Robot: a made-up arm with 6 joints.
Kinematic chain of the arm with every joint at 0, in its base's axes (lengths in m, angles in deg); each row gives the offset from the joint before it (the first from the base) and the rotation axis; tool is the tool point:
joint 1: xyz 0 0 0.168 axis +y
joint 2: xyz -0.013 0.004 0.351 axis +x
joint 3: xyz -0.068 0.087 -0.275 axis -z
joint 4: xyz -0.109 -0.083 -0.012 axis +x
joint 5: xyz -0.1 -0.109 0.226 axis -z
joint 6: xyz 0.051 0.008 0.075 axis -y
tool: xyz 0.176 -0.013 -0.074
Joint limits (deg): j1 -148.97..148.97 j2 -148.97..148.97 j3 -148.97..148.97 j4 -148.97..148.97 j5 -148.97..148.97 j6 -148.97..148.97
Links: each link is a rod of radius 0.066 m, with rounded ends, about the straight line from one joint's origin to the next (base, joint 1, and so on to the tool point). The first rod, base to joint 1, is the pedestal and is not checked.
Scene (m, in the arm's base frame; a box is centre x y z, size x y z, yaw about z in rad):
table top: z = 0
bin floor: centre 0.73 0.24 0.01 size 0.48 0.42 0.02 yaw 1
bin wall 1: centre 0.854 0.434 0.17 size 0.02 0.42 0.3 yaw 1
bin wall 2: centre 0.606 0.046 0.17 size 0.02 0.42 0.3 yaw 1
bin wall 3: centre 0.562 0.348 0.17 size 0.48 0.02 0.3 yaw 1
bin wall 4: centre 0.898 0.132 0.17 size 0.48 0.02 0.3 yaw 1
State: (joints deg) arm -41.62 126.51 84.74 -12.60 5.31 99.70
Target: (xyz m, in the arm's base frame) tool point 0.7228 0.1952 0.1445
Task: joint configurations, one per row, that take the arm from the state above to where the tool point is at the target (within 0.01 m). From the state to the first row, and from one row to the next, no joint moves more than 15 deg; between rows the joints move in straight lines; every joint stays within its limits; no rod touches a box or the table.
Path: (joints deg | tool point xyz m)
1: -29.76 123.65 84.06 -25.64 4.34 102.01 | -0.2693 -0.2842 0.4897
2: -17.89 120.78 83.39 -38.69 3.36 104.31 | -0.1101 -0.2600 0.6190
3: -6.03 117.92 82.71 -51.73 2.39 106.62 | 0.0739 -0.2105 0.7021
4: 5.83 115.06 82.04 -64.78 1.41 108.92 | 0.2669 -0.1365 0.7316
5: 17.69 112.19 81.36 -77.82 0.44 111.23 | 0.4505 -0.0410 0.7069
6: 29.56 109.33 80.68 -90.87 -0.54 113.53 | 0.6072 0.0715 0.6342
7: 41.42 106.47 80.01 -103.91 -1.51 115.84 | 0.7228 0.1952 0.5265
8: 52.43 105.39 85.87 -101.65 -1.29 113.85 | 0.7488 0.1960 0.3304
9: 63.44 104.30 91.74 -99.38 -1.06 111.85 | 0.7228 0.1952 0.1444

